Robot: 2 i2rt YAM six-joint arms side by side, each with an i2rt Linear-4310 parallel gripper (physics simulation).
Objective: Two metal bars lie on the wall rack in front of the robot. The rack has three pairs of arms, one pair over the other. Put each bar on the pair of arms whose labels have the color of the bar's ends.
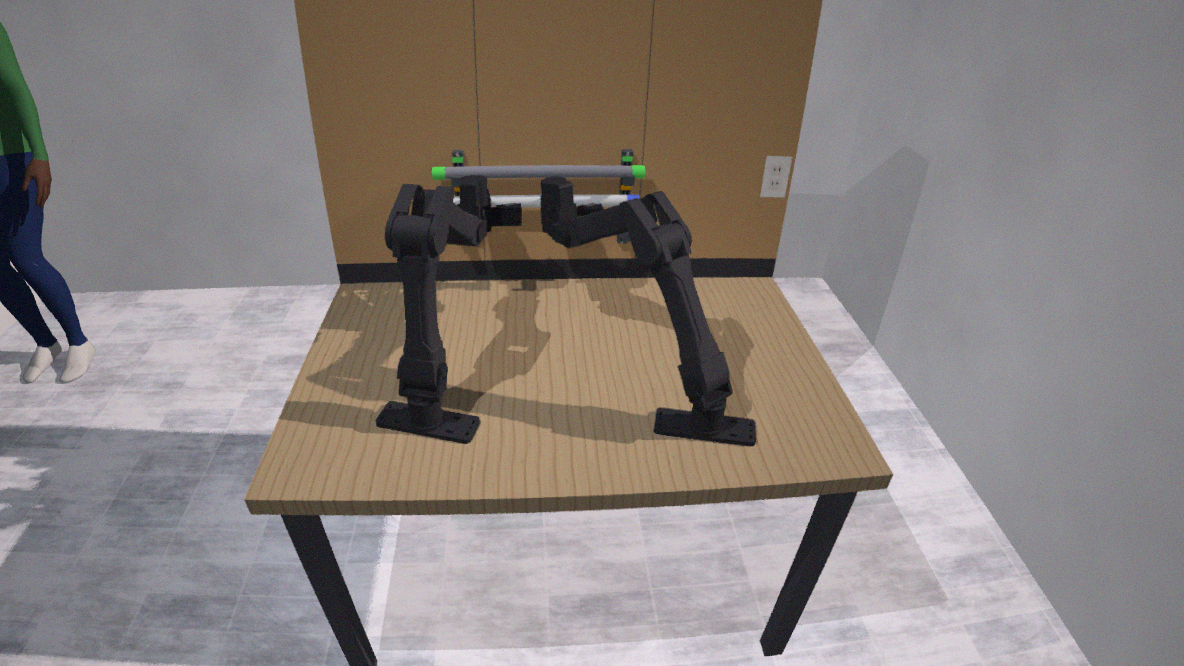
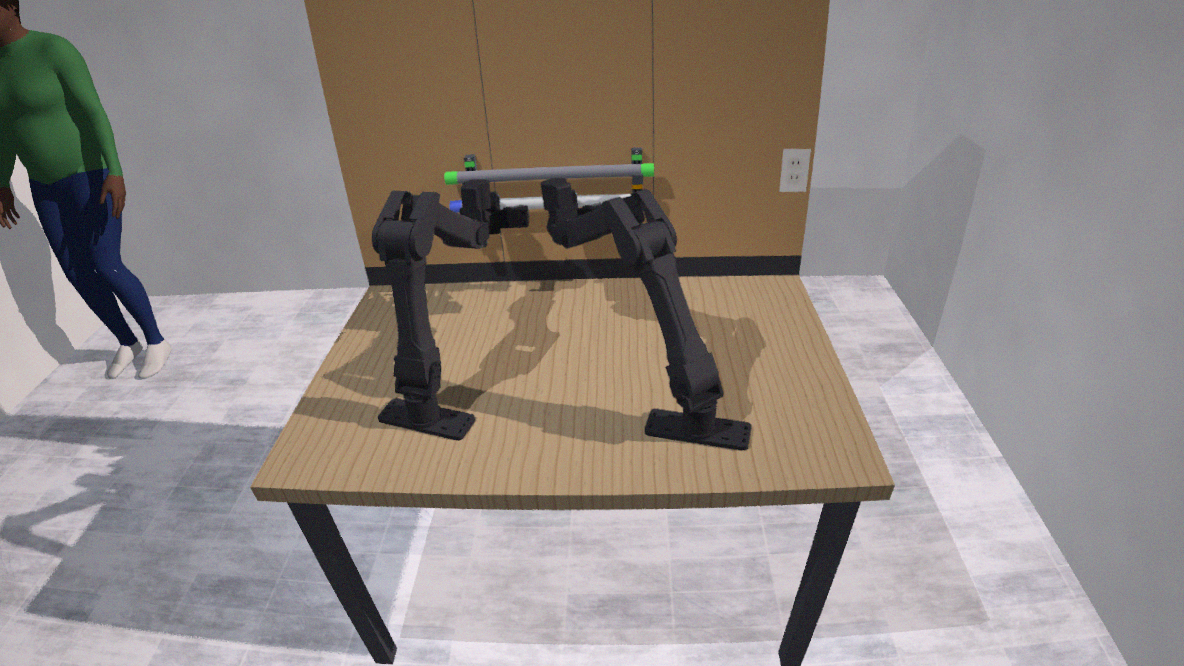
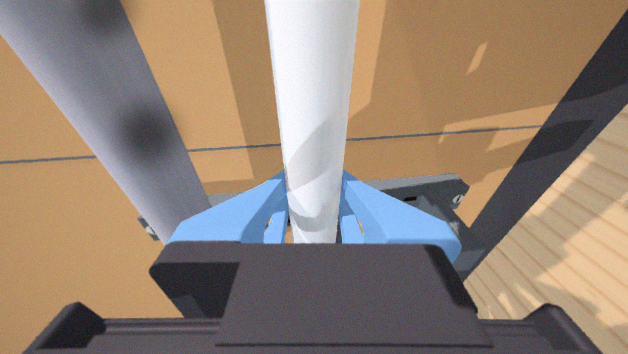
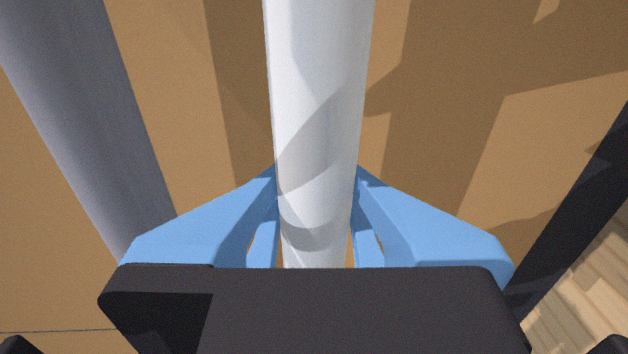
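Where they show: left gripper, fingertip midpoint: (image 3: 313, 177); right gripper, fingertip midpoint: (image 4: 315, 175); left arm's base, origin of the base link: (image 1: 427, 423) (image 2: 426, 420); right arm's base, origin of the base link: (image 1: 704, 428) (image 2: 698, 430).
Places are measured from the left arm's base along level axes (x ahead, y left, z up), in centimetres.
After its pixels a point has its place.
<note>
A white bar (image 1: 529, 200) @[y -5.7, x 54.6, z 25.2 cm] (image 2: 529, 202) @[y -3.1, x 53.9, z 25.2 cm] (image 3: 312, 75) @[y 0.4, x 52.7, z 24.6 cm] (image 4: 318, 75) @[y -16.7, x 57.6, z 24.6 cm] with blue ends lies level in front of the wall rack (image 3: 422, 186) @[y 10.7, x 54.3, z 15.3 cm], near the height of the orange labels. Whether it touches the rack arms is hidden. My left gripper (image 3: 313, 177) @[y 7.5, x 53.7, z 24.2 cm] and my right gripper (image 4: 315, 175) @[y -10.7, x 59.0, z 24.3 cm] are both shut on this bar, their blue fingers against its sides. A grey bar (image 1: 529, 171) @[y -5.7, x 54.9, z 32.5 cm] (image 2: 554, 173) @[y -9.5, x 56.0, z 32.3 cm] (image 3: 100, 90) @[y 0.9, x 53.1, z 31.3 cm] (image 4: 95, 125) @[y -15.1, x 57.8, z 31.1 cm] with green ends lies level above it, at the top pair with green labels (image 1: 627, 158) @[y -27.6, x 64.8, z 34.6 cm] (image 2: 636, 156) @[y -27.5, x 64.8, z 34.8 cm]. The lowest pair is mostly hidden by my arms.
The brown wall panel (image 1: 563, 82) @[y -11.9, x 62.4, z 52.6 cm] (image 2: 571, 82) @[y -12.8, x 62.6, z 52.9 cm] stands behind the rack, with a black strip along its foot. The wooden table (image 1: 563, 463) @[y -28.4, x -3.9, z 0.0 cm] (image 2: 571, 463) @[y -32.6, x -3.0, z 0.0 cm] carries both arm bases. A person (image 1: 24, 198) (image 2: 74, 149) stands on the floor at the left.
</note>
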